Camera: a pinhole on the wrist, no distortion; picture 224 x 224 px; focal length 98.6 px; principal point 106.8 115.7 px. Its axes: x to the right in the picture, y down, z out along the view. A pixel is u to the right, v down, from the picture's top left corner.
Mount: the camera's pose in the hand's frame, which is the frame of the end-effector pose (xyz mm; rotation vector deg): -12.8 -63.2 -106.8 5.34 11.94 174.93
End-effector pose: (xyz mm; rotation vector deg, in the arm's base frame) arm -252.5 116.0 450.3 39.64 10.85 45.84
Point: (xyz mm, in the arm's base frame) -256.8 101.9 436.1
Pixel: 117.3 83.2
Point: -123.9 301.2 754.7
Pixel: 44.1 46.4
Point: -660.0 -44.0 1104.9
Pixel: 175.0 24.4
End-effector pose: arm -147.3 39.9 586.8 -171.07 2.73 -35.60
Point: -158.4 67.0 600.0
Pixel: 108.4 92.9
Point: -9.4 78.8 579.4
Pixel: 40.6 110.4
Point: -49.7 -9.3 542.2
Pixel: 74.1 69.1
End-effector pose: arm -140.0 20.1 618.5 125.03 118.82 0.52
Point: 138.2 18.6 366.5
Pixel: 106.7 54.8
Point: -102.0 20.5 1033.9
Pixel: behind the camera
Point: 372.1 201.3 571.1
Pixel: outside the picture
